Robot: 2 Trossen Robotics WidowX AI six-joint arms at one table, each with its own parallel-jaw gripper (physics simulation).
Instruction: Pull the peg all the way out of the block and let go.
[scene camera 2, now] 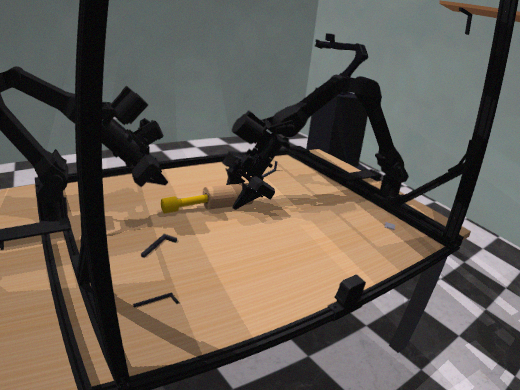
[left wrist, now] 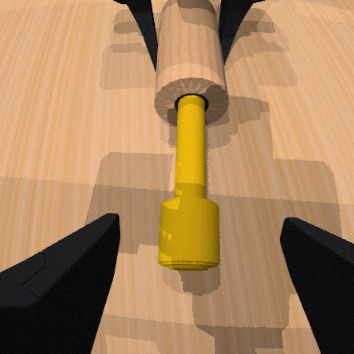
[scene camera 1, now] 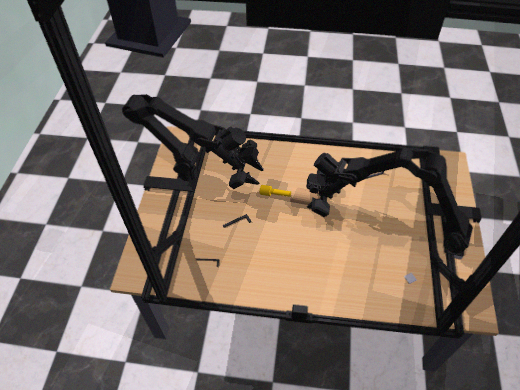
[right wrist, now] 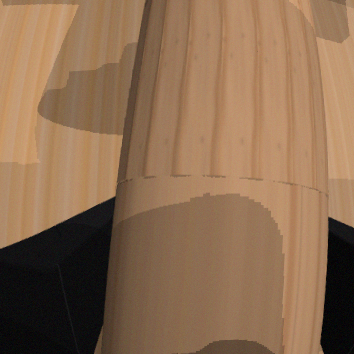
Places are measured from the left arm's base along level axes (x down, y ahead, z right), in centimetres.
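Where they show: left gripper, fingertip midpoint: [scene camera 2: 163, 178] [left wrist: 202, 227] [scene camera 1: 260, 177]; right gripper, fingertip midpoint: [scene camera 2: 228, 203] [scene camera 1: 308, 201] [right wrist: 207, 211]; left arm's base, origin of the base link: [scene camera 2: 53, 217] [scene camera 1: 187, 176]; right arm's base, origin of the base link: [scene camera 2: 389, 193] [scene camera 1: 453, 246].
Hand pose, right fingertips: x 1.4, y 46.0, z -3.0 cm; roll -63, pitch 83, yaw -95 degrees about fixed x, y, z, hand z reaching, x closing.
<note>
Things, the pixels of their top centre, and the offset from my right fingertips. "pt": a spot on its surface instead.
- yellow peg, middle of its top: [left wrist: 191, 158] [scene camera 2: 186, 195] [scene camera 1: 277, 189] dx -3.5, dy -11.7, dz +0.8 cm
- round wooden block, middle of its top: [right wrist: 249, 167] [left wrist: 190, 26] [scene camera 2: 229, 185] [scene camera 1: 308, 192] dx -5.1, dy -0.4, dz +0.0 cm
- black L-shaped key, middle of its top: [scene camera 2: 159, 245] [scene camera 1: 236, 222] dx -0.3, dy -21.6, dz +16.8 cm
- third key, middle of its top: [scene camera 2: 270, 164] dx -2.7, dy +20.4, dz -19.1 cm
- small grey square, surface spot: [scene camera 2: 389, 226] [scene camera 1: 408, 278] pt dx +0.2, dy +38.5, dz +20.6 cm
The yellow peg [scene camera 1: 275, 191] [scene camera 2: 182, 202] [left wrist: 190, 150] has a thick head at its left end in the scene views. Its thin shaft runs into the hole in the end of the round wooden block [scene camera 1: 300, 195] [scene camera 2: 219, 197] [left wrist: 191, 60] [right wrist: 215, 200]. My right gripper [right wrist: 207, 211] is shut on the block, with a finger on each side of it. My left gripper [scene camera 1: 260, 176] [left wrist: 202, 227] is open. In the left wrist view the peg's head shows between its fingers, with a gap on both sides. How deep the shaft sits inside the block is hidden.
A black L-shaped key [scene camera 1: 236, 220] [scene camera 2: 159, 244] lies left of centre, and another key [scene camera 1: 210, 260] [scene camera 2: 156, 300] lies nearer the front. A third key [scene camera 2: 270, 170] lies behind my right gripper. A small grey square [scene camera 1: 410, 278] [scene camera 2: 389, 226] lies at the right. Black rails [scene camera 1: 240, 310] frame the table.
</note>
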